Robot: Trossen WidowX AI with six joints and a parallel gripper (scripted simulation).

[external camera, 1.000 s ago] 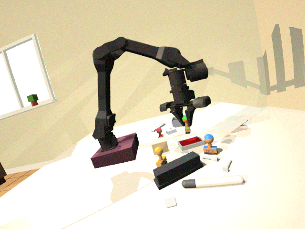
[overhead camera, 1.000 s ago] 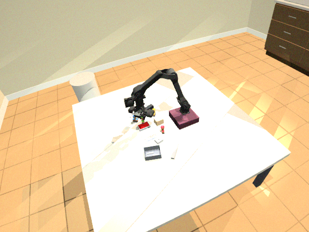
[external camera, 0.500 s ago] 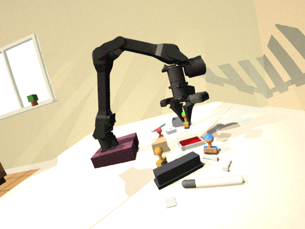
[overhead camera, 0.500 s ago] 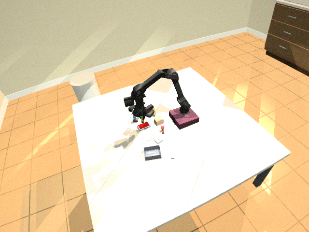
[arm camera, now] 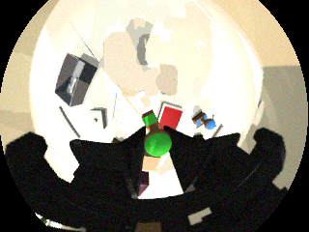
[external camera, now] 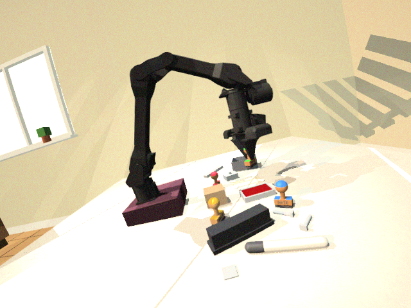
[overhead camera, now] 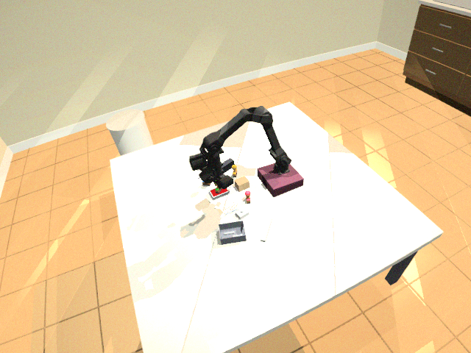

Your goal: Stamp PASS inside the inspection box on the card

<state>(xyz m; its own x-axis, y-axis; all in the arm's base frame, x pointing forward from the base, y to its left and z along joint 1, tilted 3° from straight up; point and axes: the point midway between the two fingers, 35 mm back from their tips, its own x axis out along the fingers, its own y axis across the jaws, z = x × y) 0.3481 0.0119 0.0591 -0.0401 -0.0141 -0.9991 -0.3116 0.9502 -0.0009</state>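
The pale card is 100 mm below my gripper tip, 60 mm to the left of it and 10 mm behind it. Round my gripper tip: green-knobbed stamp: right at my gripper tip; then tan box: 130 mm behind, 70 mm below, 40 mm to the right; then red ink pad: 90 mm below, 50 mm to the right, 10 mm behind.
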